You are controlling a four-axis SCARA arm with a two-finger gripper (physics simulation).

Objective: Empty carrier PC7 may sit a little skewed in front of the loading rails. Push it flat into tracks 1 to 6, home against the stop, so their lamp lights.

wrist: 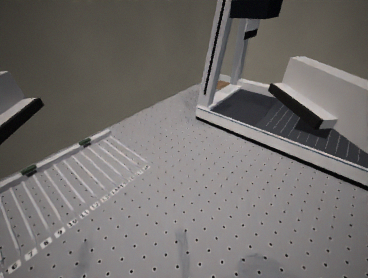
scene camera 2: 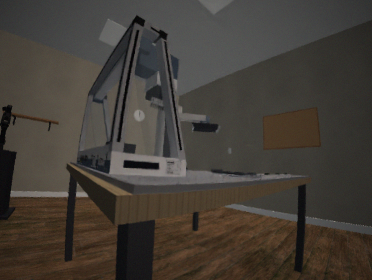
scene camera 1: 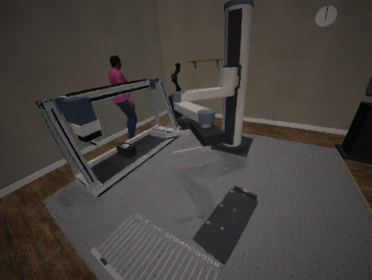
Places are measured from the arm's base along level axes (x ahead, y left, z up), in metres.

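Where they show: gripper, fingertip midpoint: [wrist: 159, 81] [scene camera 2: 206, 126] [scene camera 1: 168, 144]; arm's base, link origin: [scene camera 1: 230, 144].
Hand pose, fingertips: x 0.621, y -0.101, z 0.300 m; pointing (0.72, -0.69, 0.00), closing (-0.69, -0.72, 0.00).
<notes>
Things, the pixels of their centre, and the offset from my fingertips. "*": a spot on its surface instead. Level surfaces: height alone.
- Carrier PC7, body centre: [scene camera 1: 229, 217] [scene camera 2: 232, 172] dx +0.013, dy +0.279, dz -0.272 m
- white stop, surface spot: [wrist: 57, 158] [scene camera 1: 119, 274] * dx +0.379, dy +0.042, dz -0.273 m
- black box, surface spot: [scene camera 1: 126, 150] * dx -0.058, dy -0.420, dz -0.175 m
- mat, surface height: dz -0.287 m
Carrier PC7 [scene camera 1: 227, 222] [scene camera 2: 225, 172] is a dark flat plate lying on the mat, with its near end by the labelled ends of the loading rails [scene camera 1: 116, 232] [wrist: 23, 213]; I cannot tell if it is skewed. It does not show in the wrist view. The rails are thin white strips running to a white stop [scene camera 1: 114, 271] [wrist: 57, 158] with small dark green blocks. Labels from 6 upward show in the wrist view; no lit lamp can be made out. My gripper [scene camera 1: 187, 142] [wrist: 159, 81] is open and empty, above the mat, apart from the carrier and rails.
A white gantry machine [scene camera 1: 90, 90] [scene camera 2: 120, 165] [wrist: 240, 126] stands at the mat's left side in scene camera 1, with a black box [scene camera 1: 126, 150] on its deck. A person in pink [scene camera 1: 118, 80] stands behind it. The arm's column [scene camera 1: 242, 75] rises behind the mat [scene camera 1: 300, 200].
</notes>
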